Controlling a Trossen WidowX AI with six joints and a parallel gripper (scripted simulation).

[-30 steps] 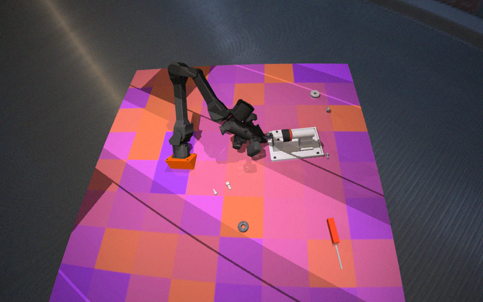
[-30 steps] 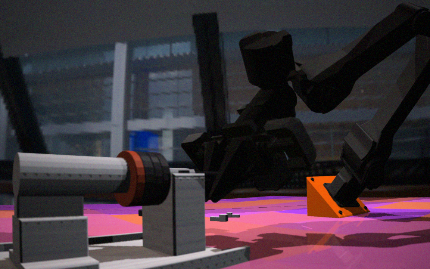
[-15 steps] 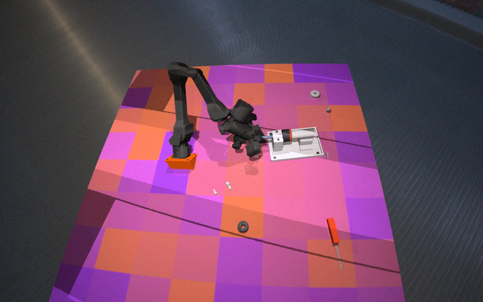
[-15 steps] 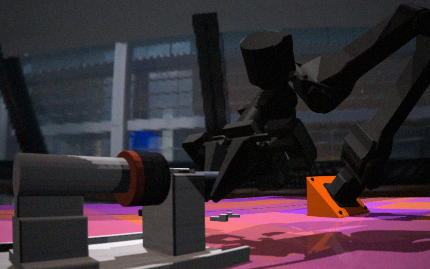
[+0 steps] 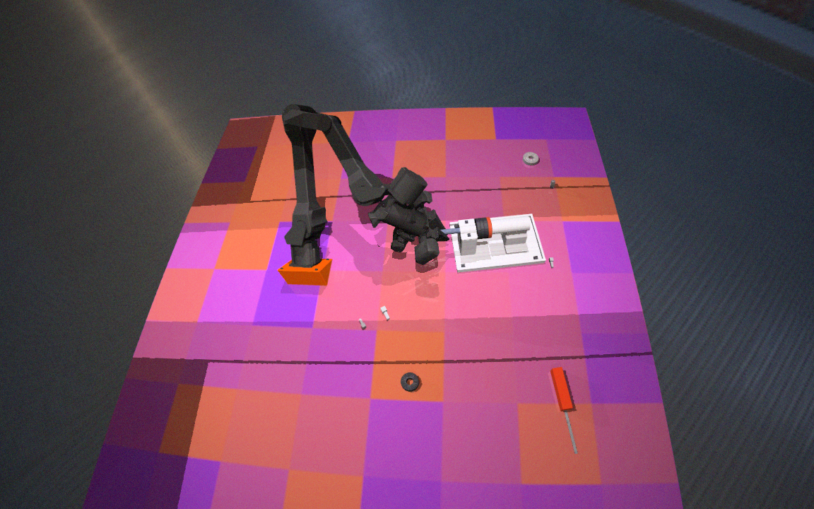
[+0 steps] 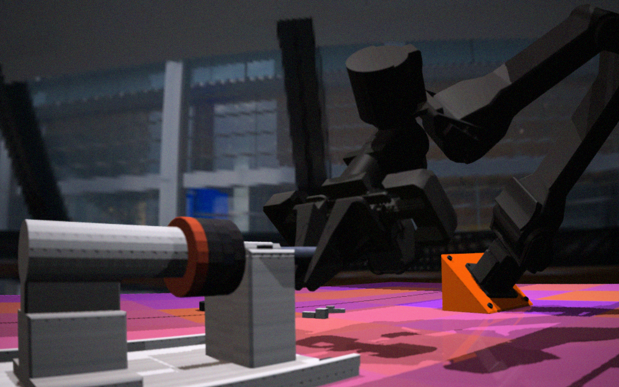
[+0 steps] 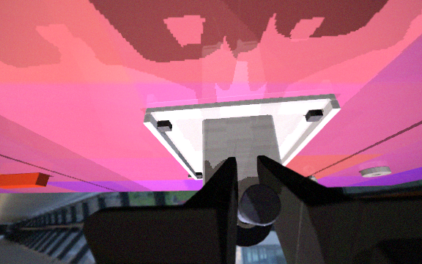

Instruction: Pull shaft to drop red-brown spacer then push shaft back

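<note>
Right now the blue-grey shaft is 30 mm ahead of my gripper tip, 20 mm above it and 10 mm to the left of it. The rest, counted from my gripper tip: red-brown spacer 100 mm ahead, 20 mm to the left, 20 mm above; then black spacer 90 mm ahead, 20 mm to the left, 20 mm above; then grey washer 350 mm to the left, 220 mm ahead, 50 mm below.
</note>
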